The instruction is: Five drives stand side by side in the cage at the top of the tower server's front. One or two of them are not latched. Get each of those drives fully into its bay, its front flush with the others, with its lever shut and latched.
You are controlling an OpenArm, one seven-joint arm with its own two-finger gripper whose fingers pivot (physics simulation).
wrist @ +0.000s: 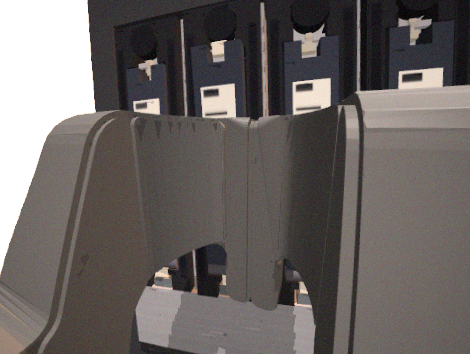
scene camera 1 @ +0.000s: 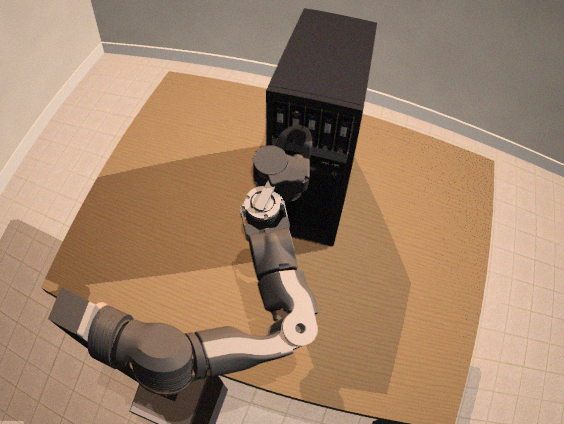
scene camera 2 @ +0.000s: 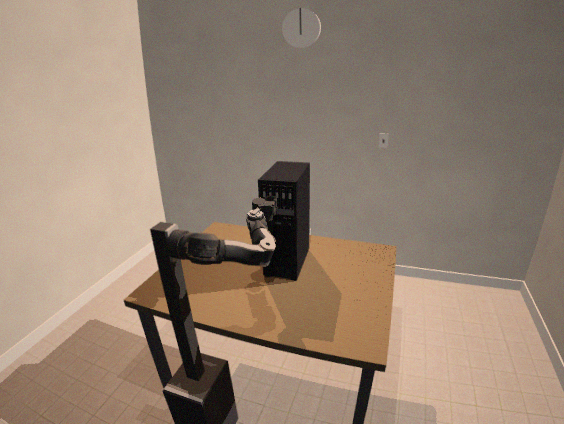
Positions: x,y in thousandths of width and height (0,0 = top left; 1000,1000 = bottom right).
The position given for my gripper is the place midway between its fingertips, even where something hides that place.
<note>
In view: my gripper (wrist: 556,589) and a lever (wrist: 467,250).
</note>
